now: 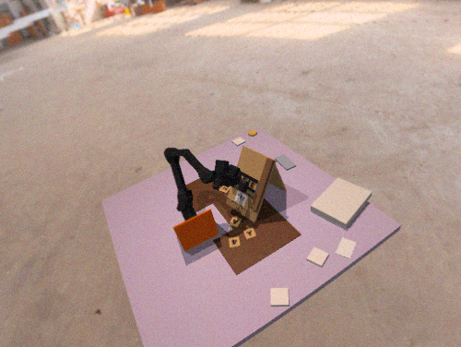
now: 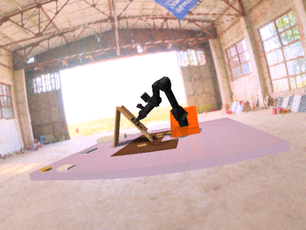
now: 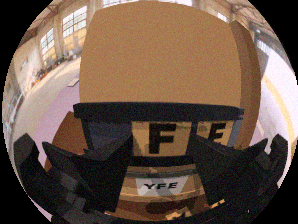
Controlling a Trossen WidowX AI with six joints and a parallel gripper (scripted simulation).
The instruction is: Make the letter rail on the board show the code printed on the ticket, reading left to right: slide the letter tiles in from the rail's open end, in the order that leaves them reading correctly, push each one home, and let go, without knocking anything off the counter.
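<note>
The white ticket is 8 cm below my gripper tip, 5 cm behind it and 2 cm to the right of it. The rest, counted from my gripper tip: cream slab (37 cm ahead, 36 cm to the right, 14 cm below); brown mat (16 cm below, 15 cm behind); grey plate (38 cm ahead, 15 cm below, 13 cm to the left).
</note>
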